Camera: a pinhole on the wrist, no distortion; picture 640 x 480 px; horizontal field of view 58.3 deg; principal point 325.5 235.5 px. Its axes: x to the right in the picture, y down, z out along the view. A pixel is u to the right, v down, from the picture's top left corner.
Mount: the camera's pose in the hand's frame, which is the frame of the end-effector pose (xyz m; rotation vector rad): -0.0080 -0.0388 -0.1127 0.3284 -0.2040 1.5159
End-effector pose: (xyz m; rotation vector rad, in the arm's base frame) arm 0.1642 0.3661 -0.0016 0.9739 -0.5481 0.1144
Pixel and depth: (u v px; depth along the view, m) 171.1 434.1 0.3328
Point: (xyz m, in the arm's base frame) 0.0823 0.1040 -0.1483
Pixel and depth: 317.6 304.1 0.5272
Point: 0.0587 -0.0665 -0.0155
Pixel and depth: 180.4 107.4 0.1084
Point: 0.2258 0.3230 -0.0767
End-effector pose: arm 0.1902 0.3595 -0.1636 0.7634 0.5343 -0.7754
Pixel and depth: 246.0 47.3 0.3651
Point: 0.1381 0.0449 -0.2153
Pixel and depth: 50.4 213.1 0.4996
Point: -0.0836 -0.0743 -0.1935
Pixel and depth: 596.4 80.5 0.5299
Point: 0.3841 -0.0630 -0.0008
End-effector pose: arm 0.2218 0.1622 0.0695 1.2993 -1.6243 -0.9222
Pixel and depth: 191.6 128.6 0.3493
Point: 0.1291 0.0485 -0.2004
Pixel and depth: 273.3 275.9 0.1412
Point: 0.2430 0.1523 -0.0275
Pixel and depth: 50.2 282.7 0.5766
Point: 0.0878 0.1092 -0.5119
